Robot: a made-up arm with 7 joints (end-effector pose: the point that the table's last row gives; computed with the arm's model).
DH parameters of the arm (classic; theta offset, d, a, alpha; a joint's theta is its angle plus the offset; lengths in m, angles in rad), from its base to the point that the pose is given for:
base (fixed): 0.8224 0 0.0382 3.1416
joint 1: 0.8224 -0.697 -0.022 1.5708
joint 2: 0 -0.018 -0.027 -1.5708
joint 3: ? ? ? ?
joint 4: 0 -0.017 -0.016 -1.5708
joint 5: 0 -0.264 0.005 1.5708
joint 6: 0 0.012 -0.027 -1.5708
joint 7: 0 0 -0.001 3.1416
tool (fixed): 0 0.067 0 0
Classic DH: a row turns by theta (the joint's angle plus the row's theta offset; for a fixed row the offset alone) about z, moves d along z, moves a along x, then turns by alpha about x.
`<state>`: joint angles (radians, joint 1 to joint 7).
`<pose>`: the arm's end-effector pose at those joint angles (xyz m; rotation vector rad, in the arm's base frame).
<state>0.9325 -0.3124 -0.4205 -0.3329 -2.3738 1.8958 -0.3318</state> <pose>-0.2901 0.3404 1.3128 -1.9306 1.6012 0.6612</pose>
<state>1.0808 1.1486 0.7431 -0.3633 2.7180 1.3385 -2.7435</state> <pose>0.3617 -0.4430 1.1920 -0.5516 -0.3692 -1.3400</pose>
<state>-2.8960 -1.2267 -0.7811 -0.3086 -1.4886 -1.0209 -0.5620</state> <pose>0.7852 0.0161 0.8838 -0.7212 0.6364 0.1869</pose>
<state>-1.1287 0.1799 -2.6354 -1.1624 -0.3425 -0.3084 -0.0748</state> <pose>0.3257 0.2759 1.1962 -1.8419 -0.3808 -1.5502</pose>
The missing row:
joint 3: 0 -0.486 -0.022 1.5708
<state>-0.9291 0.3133 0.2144 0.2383 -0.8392 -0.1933 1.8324</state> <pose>0.1896 0.1592 1.4786 -0.2650 0.3278 -0.3169</pose>
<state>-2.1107 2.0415 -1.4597 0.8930 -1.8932 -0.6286 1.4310</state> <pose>-0.4134 0.4123 0.3245 1.1091 -2.1194 0.0077</pose>
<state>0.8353 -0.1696 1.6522 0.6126 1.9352 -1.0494 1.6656</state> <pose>-0.1952 0.0152 1.3859 1.1767 -0.3437 0.5558</pose>
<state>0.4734 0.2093 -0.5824 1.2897 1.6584 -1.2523 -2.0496</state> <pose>0.2958 0.0561 1.2137 -0.7724 1.4917 1.3566</pose>
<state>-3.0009 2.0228 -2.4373 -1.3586 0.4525 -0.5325 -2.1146</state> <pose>-0.2635 0.3187 0.2844 -1.8760 -1.6532 -1.6226</pose>
